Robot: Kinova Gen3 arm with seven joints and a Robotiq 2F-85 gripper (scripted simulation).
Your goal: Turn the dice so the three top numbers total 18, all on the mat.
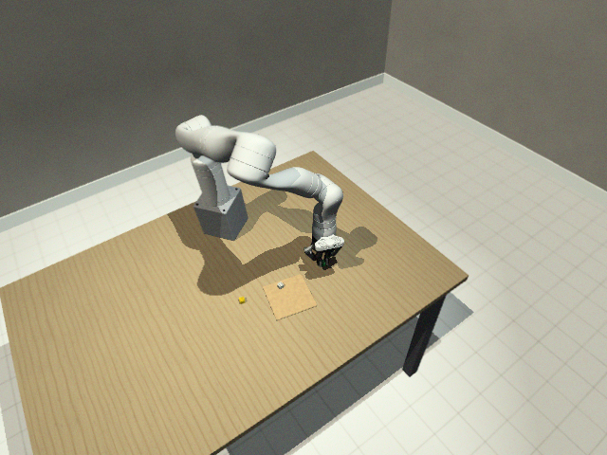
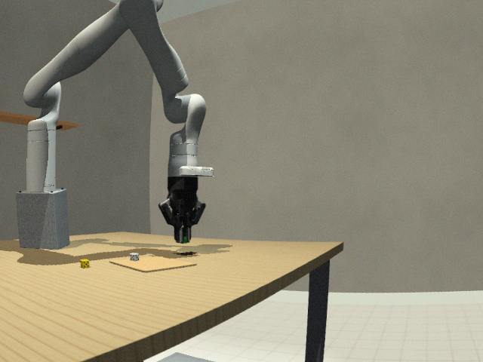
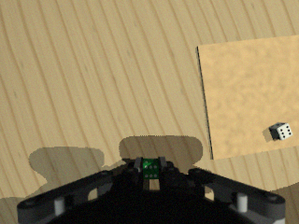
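Right now the tan mat is 20 mm ahead of my hand, 150 mm to the right of it and 50 mm below it. Round my hand: yellow die (50 mm behind, 290 mm to the right, 40 mm below); white die (30 mm behind, 160 mm to the right, 40 mm below); green die (10 mm below).
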